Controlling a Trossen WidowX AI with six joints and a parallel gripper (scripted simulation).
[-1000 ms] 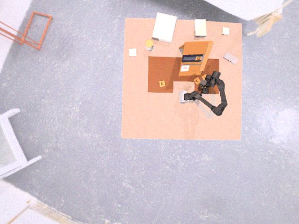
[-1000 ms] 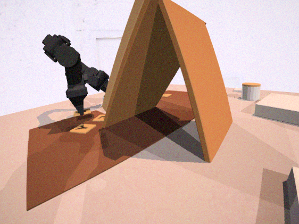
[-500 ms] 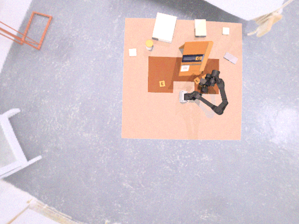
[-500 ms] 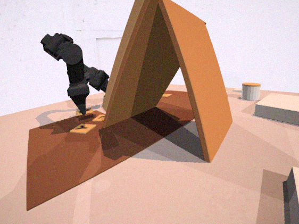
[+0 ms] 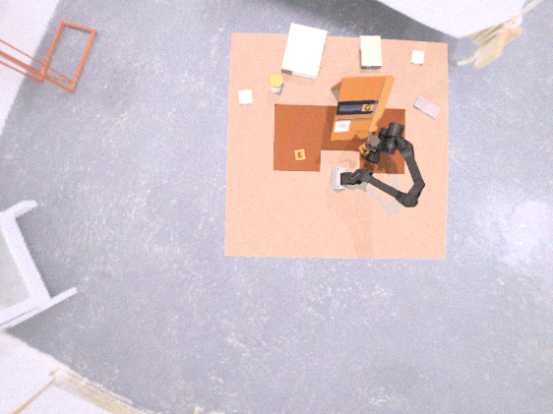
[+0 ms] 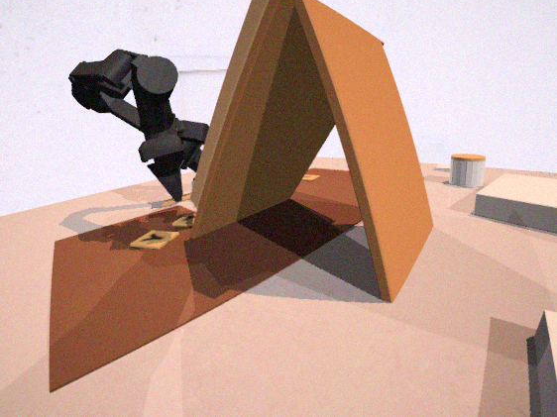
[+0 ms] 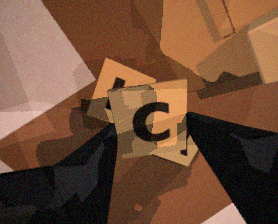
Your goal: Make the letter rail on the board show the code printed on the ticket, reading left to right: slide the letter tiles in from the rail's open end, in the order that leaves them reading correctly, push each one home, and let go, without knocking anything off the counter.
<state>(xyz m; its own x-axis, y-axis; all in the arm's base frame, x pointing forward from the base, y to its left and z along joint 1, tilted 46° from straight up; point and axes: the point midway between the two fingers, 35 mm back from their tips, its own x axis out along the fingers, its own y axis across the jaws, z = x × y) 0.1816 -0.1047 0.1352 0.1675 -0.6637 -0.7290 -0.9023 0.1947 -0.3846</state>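
Right now my gripper tip is 180 mm to the right of the white ticket, 100 mm short of it and 30 mm below it. From my gripper tip the other things lie so: grey card: 360 mm to the right, 250 mm ahead, 50 mm below; then brown mat: 160 mm to the left, 50 mm below, 20 mm ahead; then capped canister: 540 mm to the left, 360 mm ahead, 20 mm below.
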